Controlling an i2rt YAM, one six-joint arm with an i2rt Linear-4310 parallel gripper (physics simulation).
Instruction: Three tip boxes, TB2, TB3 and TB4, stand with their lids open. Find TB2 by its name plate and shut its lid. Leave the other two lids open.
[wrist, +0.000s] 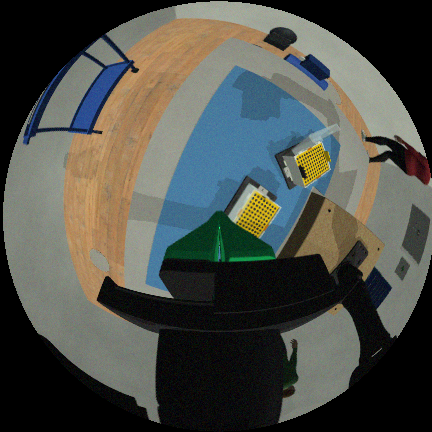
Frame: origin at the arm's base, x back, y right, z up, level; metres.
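Where they show: gripper, fingertip midpoint: (218, 216); arm's base, link origin: (343, 269).
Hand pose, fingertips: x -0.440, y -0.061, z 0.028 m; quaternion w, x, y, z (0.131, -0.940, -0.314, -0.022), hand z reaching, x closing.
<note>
Things, the pixels of their top centre, and the offset from my fingertips. Level surfaces: height alone.
- nearer box, top centre: (255, 222) dx +0.126, dy -0.006, dz -0.146 m
- farther box, top centre: (317, 163) dx +0.172, dy +0.210, dz -0.146 m
- blue mat, surface height: dz -0.221 m
My gripper (218, 216) is shut and empty, its green fingertips by the left lower edge of the nearer tip box. That nearer box (257, 212), with yellow tips, is taken as TB2; no name plate reads here. No raised lid stands beside it, and its clear lid appears to lie down over the tips, though the fingers hide part of its near side. The farther box (312, 164), taken as TB3, stands to the upper right with its clear lid (325, 133) raised. TB4 does not show.
The boxes stand on a blue mat (200, 150) on a wooden table (95, 200). A brown board (325, 225) with the black arm mount lies to the right. A blue chair (97, 97) stands at upper left. A blue item (315, 67) lies at the far edge.
</note>
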